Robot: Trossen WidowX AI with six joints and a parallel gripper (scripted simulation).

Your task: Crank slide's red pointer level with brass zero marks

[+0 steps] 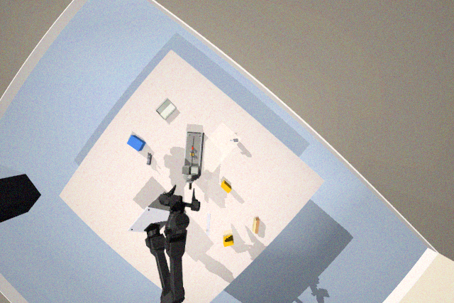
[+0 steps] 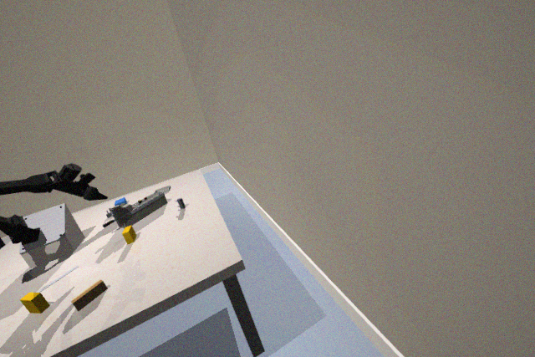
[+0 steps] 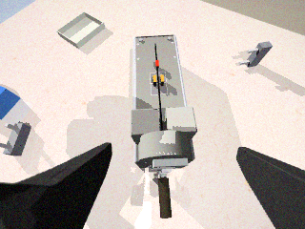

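The crank lies 12 cm below my gripper tip, 2 cm behind it and 1 cm to the right of it. Also, from my gripper tip: blue block (39 cm to the left, 18 cm below, 11 cm behind); dark brown crank handle (14 cm below, 3 cm behind, 2 cm to the right); red pointer (14 cm ahead, 12 cm to the left, 11 cm below).
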